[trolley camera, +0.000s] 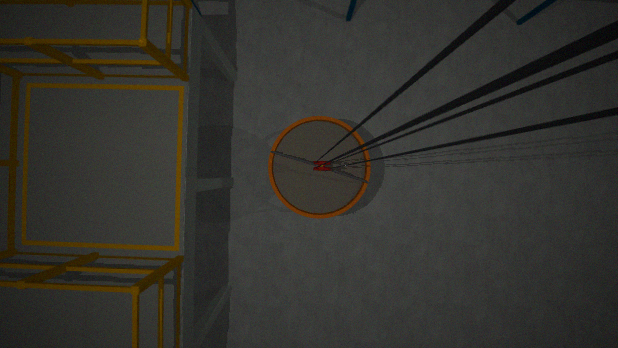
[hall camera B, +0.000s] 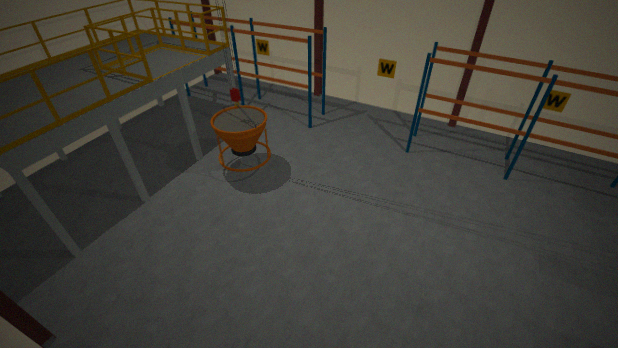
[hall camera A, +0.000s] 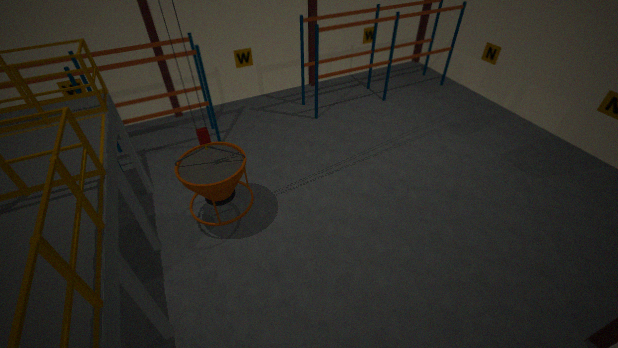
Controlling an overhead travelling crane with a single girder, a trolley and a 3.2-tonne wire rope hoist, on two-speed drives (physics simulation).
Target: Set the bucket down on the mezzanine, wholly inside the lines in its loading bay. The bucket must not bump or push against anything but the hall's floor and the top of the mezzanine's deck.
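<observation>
An orange bucket (hall camera A: pixel 212 191) (hall camera B: pixel 242 141) (trolley camera: pixel 300 192) with a round foot ring hangs upright by slings from the crane's red hook block, my gripper (hall camera A: pixel 203 136) (hall camera B: pixel 235 94) (trolley camera: pixel 322 166). The foot ring is a little above the floor, near its shadow. The mezzanine deck (hall camera B: pixel 175 78) (trolley camera: pixel 100 165) stands higher than the bucket, to its left. In the trolley camera the loading bay's yellow lines (trolley camera: pixel 180 167) form a whole rectangle; the bucket is right of it, outside the deck edge, about level with the rectangle's middle. The hook itself is too small to make out.
Yellow railings (hall camera A: pixel 55 160) (trolley camera: pixel 85 287) stand on both sides of the bay and behind it. Grey legs (hall camera B: pixel 129 160) carry the deck. A blue and orange rack (hall camera A: pixel 206 85) (hall camera B: pixel 310 80) stands behind the bucket; another rack (hall camera A: pixel 316 75) (hall camera B: pixel 419 100) stands farther right.
</observation>
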